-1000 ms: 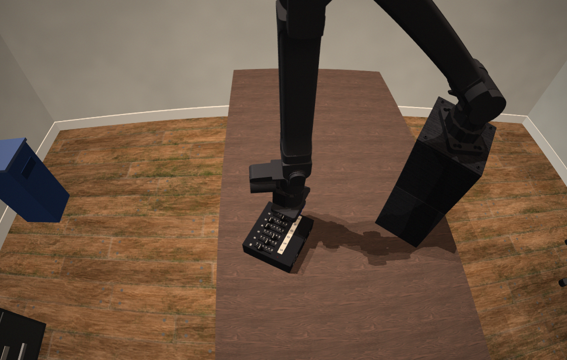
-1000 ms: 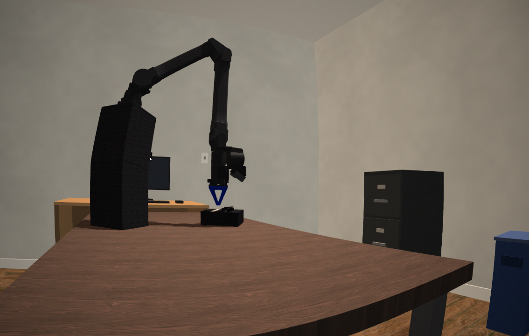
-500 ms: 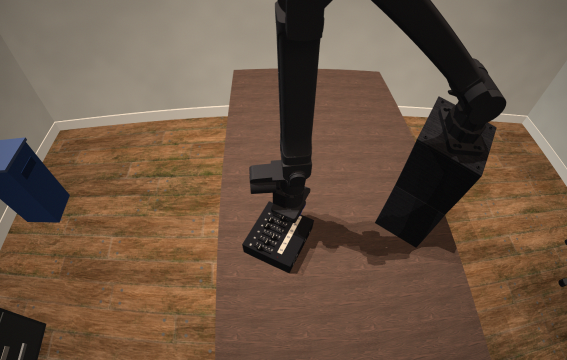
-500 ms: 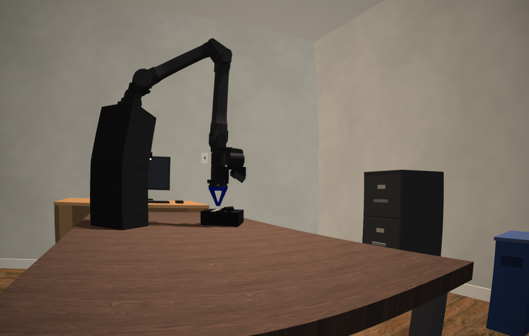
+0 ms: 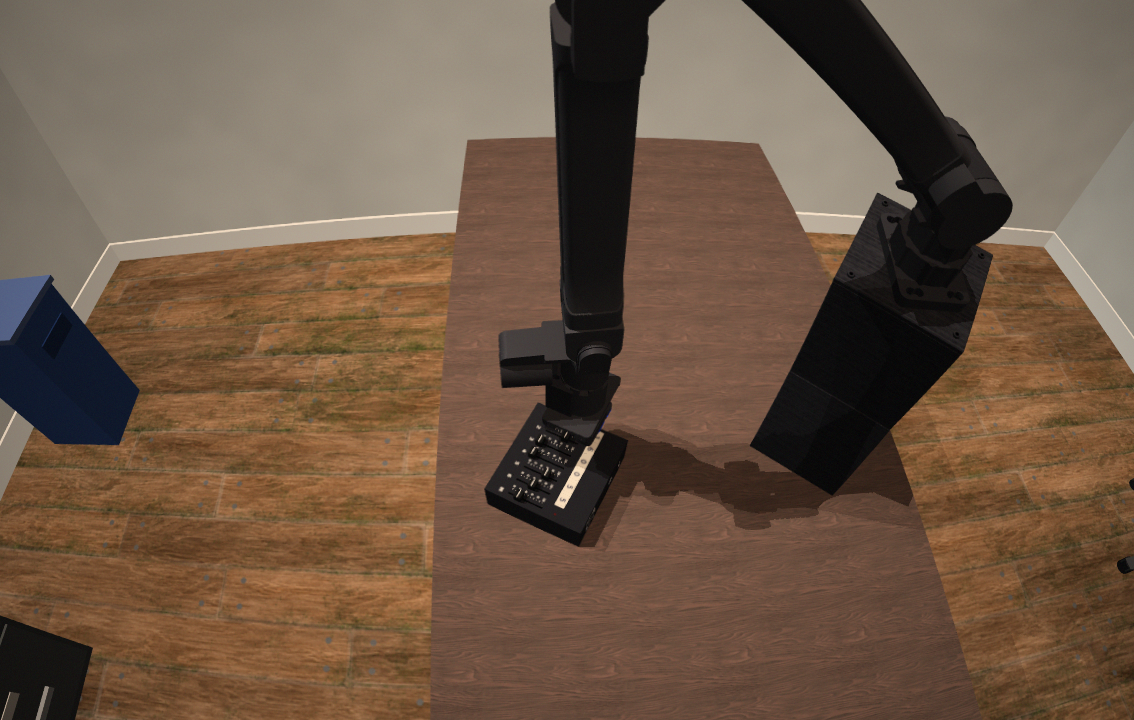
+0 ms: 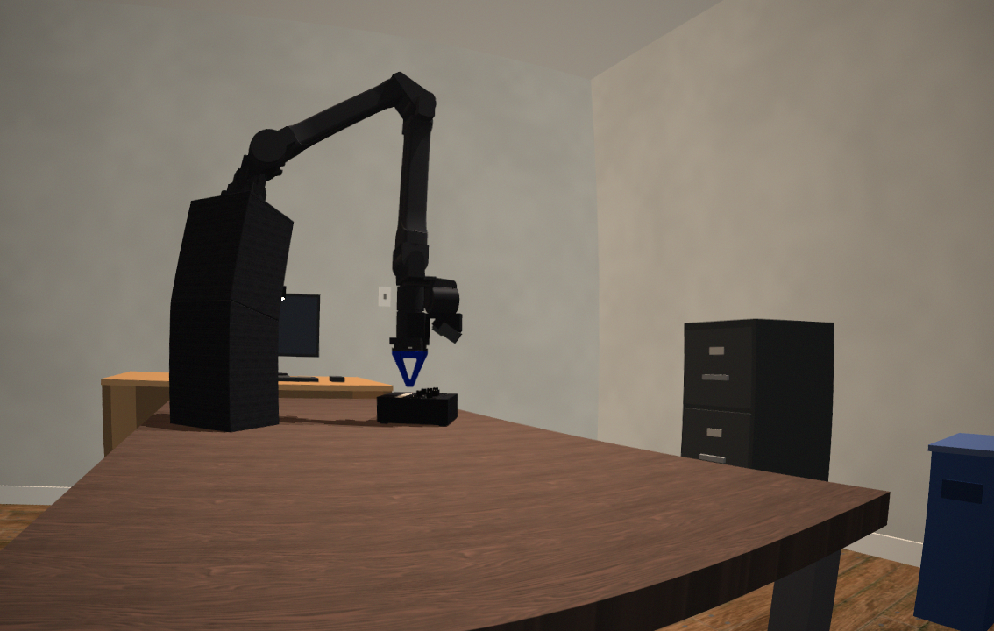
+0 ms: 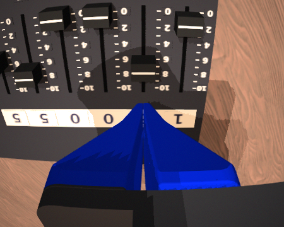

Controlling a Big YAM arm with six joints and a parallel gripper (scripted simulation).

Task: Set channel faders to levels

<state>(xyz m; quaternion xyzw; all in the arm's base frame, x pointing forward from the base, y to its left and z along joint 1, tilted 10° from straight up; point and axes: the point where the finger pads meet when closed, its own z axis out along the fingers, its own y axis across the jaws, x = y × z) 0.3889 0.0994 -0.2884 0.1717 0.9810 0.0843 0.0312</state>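
Right now the fader 2 is 20 mm ahead of my hand, 10 mm to the right of it and 20 mm below it. From my hand the other things lie so: fader 4 (60 mm ahead, 30 mm to the left, 20 mm below); fader 1 (30 mm ahead, 40 mm to the right, 20 mm below); fader 3 (50 mm ahead, 20 mm below).
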